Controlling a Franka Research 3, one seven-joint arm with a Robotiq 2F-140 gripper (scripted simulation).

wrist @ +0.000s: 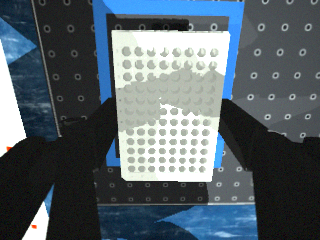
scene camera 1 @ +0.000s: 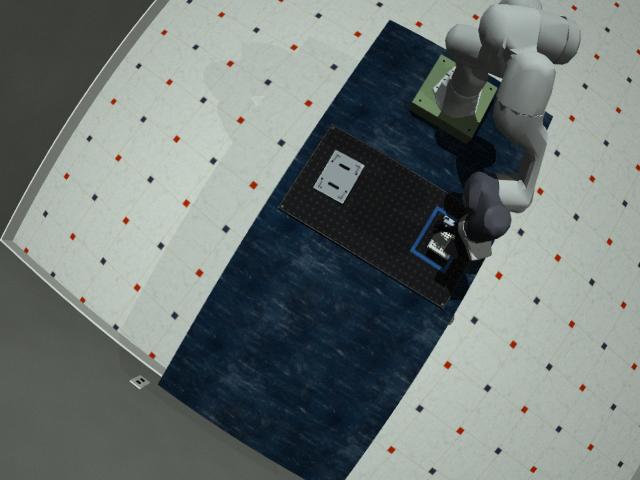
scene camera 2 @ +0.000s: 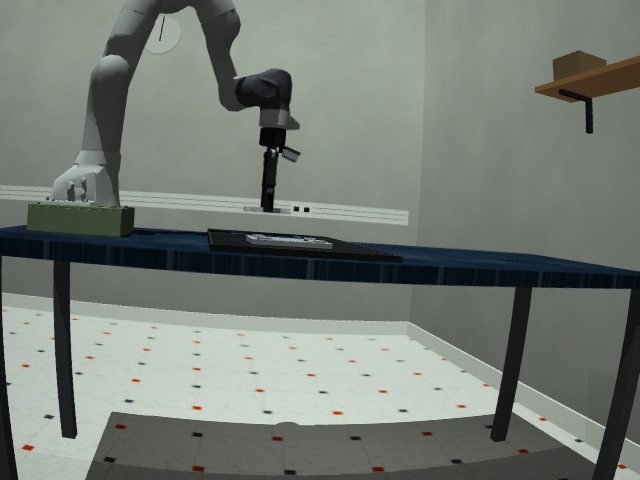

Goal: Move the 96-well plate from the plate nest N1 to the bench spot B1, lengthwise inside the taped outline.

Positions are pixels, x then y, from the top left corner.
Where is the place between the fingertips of the gripper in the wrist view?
At 167,113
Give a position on a grey plate nest N1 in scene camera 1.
At 344,179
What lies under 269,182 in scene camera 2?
The gripper.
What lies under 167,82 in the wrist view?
A white 96-well plate.
